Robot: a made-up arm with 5 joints.
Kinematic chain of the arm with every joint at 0, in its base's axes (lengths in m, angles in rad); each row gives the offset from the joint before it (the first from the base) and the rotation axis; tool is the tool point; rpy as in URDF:
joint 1: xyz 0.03 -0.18 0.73 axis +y
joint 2: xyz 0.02 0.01 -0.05 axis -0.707 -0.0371 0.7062
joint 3: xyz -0.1 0 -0.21 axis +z
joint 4: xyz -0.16 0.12 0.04 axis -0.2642 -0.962 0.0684
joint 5: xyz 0.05 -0.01 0 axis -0.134 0.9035 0.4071
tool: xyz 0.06 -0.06 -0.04 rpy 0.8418 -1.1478 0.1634
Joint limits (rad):
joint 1: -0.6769..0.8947
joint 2: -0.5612..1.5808
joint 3: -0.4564..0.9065
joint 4: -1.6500..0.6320
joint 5: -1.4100..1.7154
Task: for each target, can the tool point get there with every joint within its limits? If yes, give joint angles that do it. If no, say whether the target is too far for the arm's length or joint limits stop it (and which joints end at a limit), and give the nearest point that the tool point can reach.
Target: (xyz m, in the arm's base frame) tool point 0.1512 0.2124 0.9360
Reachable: no: joint limits stop it (at a limit: joint 1, joint 2, joint 3, joint 4, joint 5) | nearest point -0.1845 0.1864 0.7583 | short by 0.381 m
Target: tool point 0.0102 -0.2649 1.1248
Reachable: no: joint limits stop it (at a limit: joint 2, joint 3, joint 4, joint 5) | nearest point 0.0280 -0.3745 0.7700 | short by 0.372 m
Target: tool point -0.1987 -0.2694 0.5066
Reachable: yes | joints 0.3051 0.4132 0.4515 -0.0909 0.4796
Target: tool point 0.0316 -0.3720 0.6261
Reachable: yes | joints -0.5114 1.2400 0.3851 0.3142 -0.9160
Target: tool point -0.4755 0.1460 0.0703
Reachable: no: too far | nearest point -0.2369 -0.0080 0.3816 | short by 0.421 m
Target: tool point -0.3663 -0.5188 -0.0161
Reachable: no: too far | nearest point -0.1739 -0.3460 0.3461 | short by 0.445 m
